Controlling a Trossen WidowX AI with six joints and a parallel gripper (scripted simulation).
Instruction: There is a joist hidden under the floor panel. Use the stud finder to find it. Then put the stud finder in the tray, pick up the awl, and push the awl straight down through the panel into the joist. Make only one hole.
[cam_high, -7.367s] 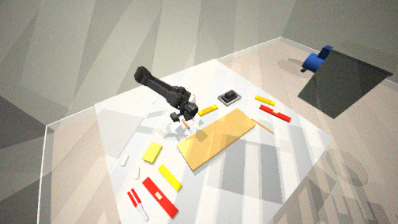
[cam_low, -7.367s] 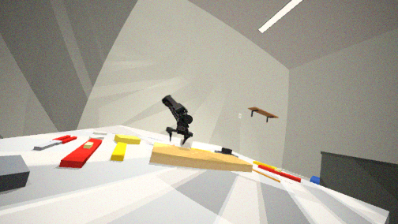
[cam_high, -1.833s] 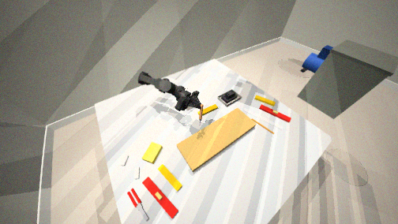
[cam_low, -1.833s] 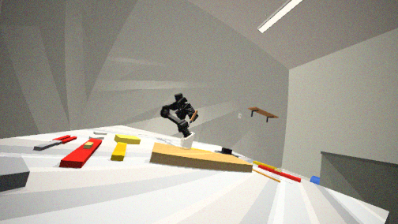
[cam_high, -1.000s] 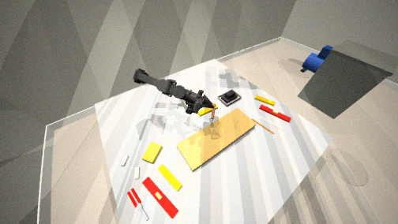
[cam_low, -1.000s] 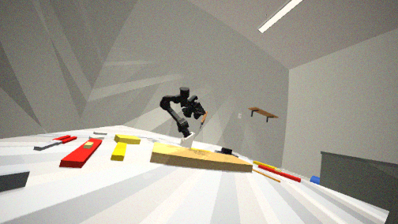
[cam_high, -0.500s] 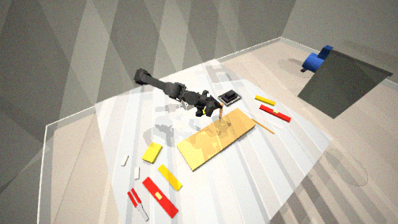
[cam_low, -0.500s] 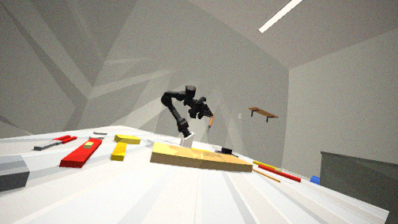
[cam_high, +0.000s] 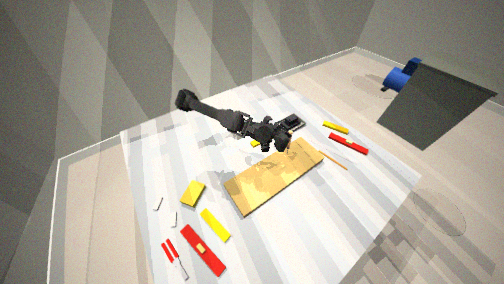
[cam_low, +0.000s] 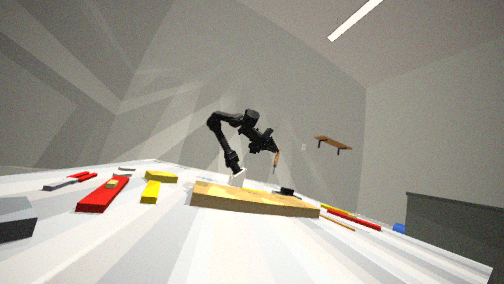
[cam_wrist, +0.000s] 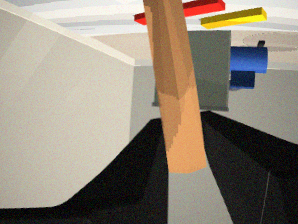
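My gripper tip is now 50 mm above the awl, 10 mm to the left of it and 10 mm short of it. Also, from my gripper tip: stud finder (260 mm to the left, 200 mm below, 180 mm behind); then orange pencil (240 mm to the left, 240 mm below, 170 mm ahead); then grey-framed tray (280 mm to the left, 230 mm below, 170 mm behind).
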